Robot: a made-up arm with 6 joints.
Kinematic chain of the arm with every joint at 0, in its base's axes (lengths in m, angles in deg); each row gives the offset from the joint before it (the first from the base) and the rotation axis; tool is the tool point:
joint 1: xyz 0 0 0.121 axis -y
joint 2: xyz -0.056 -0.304 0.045 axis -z
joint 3: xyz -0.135 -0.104 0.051 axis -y
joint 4: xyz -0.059 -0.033 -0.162 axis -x
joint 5: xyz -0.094 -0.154 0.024 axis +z
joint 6: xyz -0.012 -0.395 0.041 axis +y
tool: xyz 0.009 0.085 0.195
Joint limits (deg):
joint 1: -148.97..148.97
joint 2: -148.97..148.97
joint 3: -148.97..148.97
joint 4: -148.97..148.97
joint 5: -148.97..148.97
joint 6: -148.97..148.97
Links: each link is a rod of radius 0.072 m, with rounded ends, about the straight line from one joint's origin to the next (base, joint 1, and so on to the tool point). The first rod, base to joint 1, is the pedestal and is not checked.
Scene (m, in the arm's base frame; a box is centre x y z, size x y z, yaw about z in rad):
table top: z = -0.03
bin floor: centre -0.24 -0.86 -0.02 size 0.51 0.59 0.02 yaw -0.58
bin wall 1: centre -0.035 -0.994 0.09 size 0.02 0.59 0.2 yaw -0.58
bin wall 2: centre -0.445 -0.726 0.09 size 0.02 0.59 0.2 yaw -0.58
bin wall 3: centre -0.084 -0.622 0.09 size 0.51 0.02 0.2 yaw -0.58
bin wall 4: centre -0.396 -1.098 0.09 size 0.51 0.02 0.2 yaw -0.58
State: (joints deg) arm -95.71 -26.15 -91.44 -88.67 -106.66 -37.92
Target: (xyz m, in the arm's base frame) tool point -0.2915 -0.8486 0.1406
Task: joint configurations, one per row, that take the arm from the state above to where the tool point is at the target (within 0.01 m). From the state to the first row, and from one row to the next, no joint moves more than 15 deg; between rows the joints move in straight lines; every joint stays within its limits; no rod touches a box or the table.
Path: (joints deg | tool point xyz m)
1: -96.50 -27.29 -85.39 -86.11 -92.91 -30.53 | 0.5561 -0.7999 0.2552
2: -97.28 -28.43 -79.34 -83.54 -79.16 -23.15 | 0.5440 -0.8849 0.3463
3: -98.07 -29.57 -73.29 -80.98 -65.41 -15.76 | 0.4818 -0.9714 0.4269
4: -98.86 -30.71 -67.24 -78.41 -51.66 -8.37 | 0.3750 -1.0469 0.4822
5: -99.64 -31.85 -61.19 -75.85 -37.91 -0.98 | 0.2366 -1.0989 0.5019
6: -100.43 -33.00 -55.14 -73.28 -24.16 6.40 | 0.0848 -1.1180 0.4815
7: -101.22 -34.14 -49.09 -70.72 -10.41 13.79 | -0.0603 -1.0992 0.4243
8: -102.01 -35.28 -43.05 -68.15 3.34 21.18 | -0.1799 -1.0431 0.3391
9: -102.79 -36.42 -37.00 -65.59 17.09 28.56 | -0.2595 -0.9560 0.2393
10: -103.58 -37.56 -30.95 -63.03 30.84 35.95 | -0.2915 -0.8486 0.1406

